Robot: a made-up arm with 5 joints.
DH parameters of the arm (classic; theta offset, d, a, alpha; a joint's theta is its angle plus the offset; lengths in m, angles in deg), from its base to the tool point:
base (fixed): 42.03 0 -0.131 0
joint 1: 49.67 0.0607 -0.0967 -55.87
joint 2: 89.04 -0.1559 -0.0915 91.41
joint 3: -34.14 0.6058 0.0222 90
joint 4: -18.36 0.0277 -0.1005 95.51
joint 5: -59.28 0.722 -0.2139 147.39
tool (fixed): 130.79 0.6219 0 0
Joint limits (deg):
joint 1: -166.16..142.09
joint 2: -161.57..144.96
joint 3: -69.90..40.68
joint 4: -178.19..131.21
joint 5: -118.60..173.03
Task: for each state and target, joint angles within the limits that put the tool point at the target. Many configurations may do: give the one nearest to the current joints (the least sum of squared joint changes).
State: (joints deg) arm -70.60 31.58 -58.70 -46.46 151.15
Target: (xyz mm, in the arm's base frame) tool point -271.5 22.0 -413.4
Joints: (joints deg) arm -62.38 62.55 -62.57 -50.48 125.77
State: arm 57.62 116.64 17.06 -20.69 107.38
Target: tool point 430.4 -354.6 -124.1
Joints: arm 98.03 130.10 -5.47 -24.58 103.57
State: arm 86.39 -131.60 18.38 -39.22 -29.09
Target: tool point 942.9 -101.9 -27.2
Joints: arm 77.33 -137.26 11.45 -20.79 -30.50
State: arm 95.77 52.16 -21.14 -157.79 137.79
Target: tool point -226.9 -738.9 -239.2
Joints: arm 135.26 39.68 -10.00 -163.45 144.71
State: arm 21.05 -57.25 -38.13 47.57 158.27
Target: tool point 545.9 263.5 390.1
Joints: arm 13.28 -81.82 -30.51 71.26 158.34
